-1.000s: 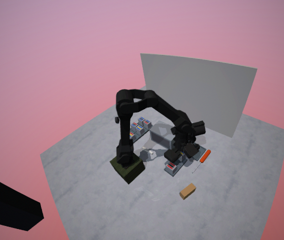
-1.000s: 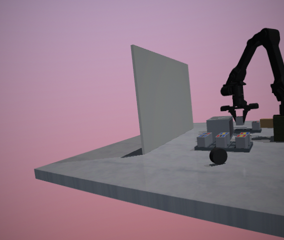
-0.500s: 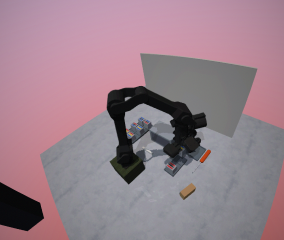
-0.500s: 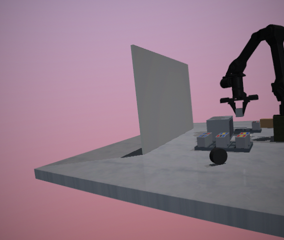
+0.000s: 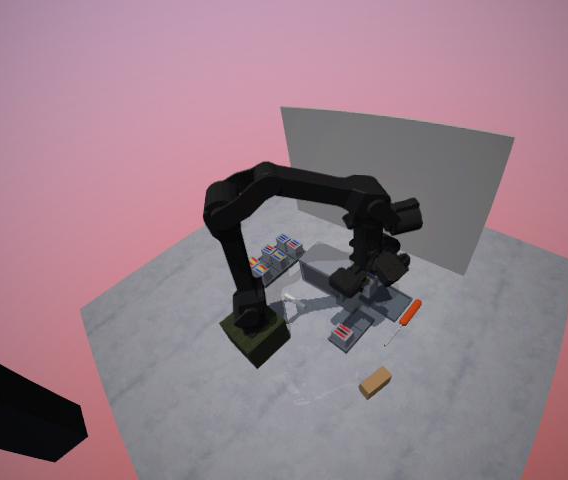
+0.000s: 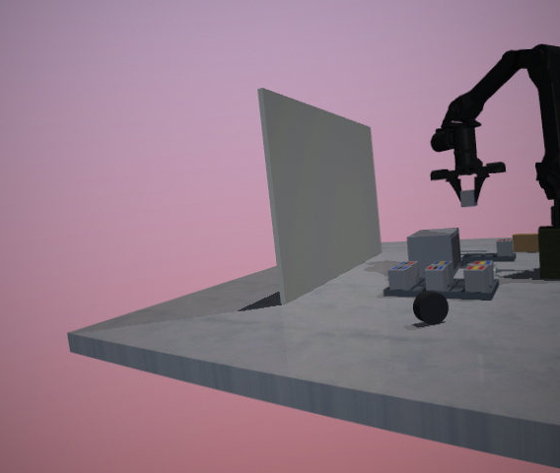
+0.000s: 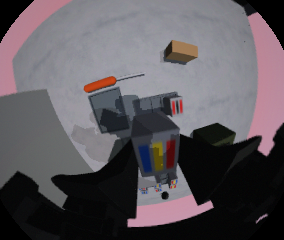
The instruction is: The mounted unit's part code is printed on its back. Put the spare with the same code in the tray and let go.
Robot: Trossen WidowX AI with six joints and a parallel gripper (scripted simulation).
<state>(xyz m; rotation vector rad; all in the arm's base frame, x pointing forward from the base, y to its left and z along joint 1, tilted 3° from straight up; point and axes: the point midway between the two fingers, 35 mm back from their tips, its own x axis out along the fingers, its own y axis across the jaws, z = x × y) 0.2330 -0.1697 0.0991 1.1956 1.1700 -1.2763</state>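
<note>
The flat grey tray lies 100 mm ahead of my gripper tip, 10 mm to the right of it and 160 mm below it. Also, from my gripper tip: dark rack (40 mm behind, 150 mm below); then cardboard box (130 mm behind, 130 mm to the right, 140 mm below); then mounted unit (60 mm ahead, 180 mm to the left, 110 mm below).
</note>
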